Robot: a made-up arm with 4 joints.
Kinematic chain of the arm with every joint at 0, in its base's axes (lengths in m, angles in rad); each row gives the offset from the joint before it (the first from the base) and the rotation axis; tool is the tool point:
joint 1: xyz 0 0 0.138 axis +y
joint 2: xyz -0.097 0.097 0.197 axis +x
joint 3: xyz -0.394 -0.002 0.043 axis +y
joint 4: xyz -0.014 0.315 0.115 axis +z
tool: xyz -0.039 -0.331 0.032
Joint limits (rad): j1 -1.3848..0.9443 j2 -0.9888..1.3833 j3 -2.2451..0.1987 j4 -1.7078..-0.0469
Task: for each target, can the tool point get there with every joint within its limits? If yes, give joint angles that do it. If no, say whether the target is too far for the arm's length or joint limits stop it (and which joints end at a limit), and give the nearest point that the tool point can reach.
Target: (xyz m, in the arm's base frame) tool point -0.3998 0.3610 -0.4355
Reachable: yes | joints -0.7839 -0.1478 -1.4213 -1.4397
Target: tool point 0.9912 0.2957 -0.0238
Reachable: no: joint limits stop it (at a limit: joint 1, joint 3, joint 4) | nearest point 0.2225 0.1794 -0.3065 | short by 0.827 m
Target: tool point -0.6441 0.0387 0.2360
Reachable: yes | joints 0.0355 -0.6391 -1.5196 -0.4158
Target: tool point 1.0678 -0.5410 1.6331
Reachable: no: too far | nearest point 0.0494 -0.0781 1.1513 | short by 1.218 m
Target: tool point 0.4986 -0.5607 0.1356
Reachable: no: joint limits stop it (at a limit: joint 1, joint 2, joint 3) | nearest point 0.1389 -0.0140 -0.2848 | short by 0.778 m
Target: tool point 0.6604 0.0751 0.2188
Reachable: no: joint limits stop it (at a limit: joint 1, joint 3, joint 4) | nearest point 0.2290 0.0837 -0.3077 | short by 0.681 m
